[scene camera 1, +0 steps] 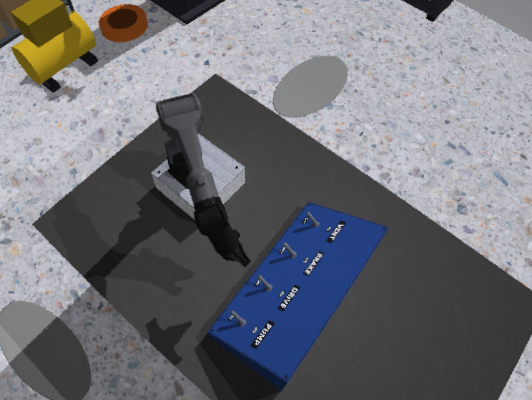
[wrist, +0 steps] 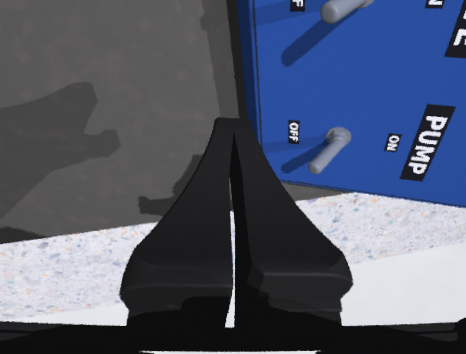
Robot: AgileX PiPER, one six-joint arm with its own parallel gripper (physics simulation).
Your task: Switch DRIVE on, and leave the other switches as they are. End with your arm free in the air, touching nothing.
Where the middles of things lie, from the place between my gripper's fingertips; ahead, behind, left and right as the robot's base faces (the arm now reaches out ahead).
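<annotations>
From the blue switch panel (scene camera 1: 281, 323), my gripper is now 10 cm to the right of it, 16 cm short of it and 12 cm above it.
</annotations>
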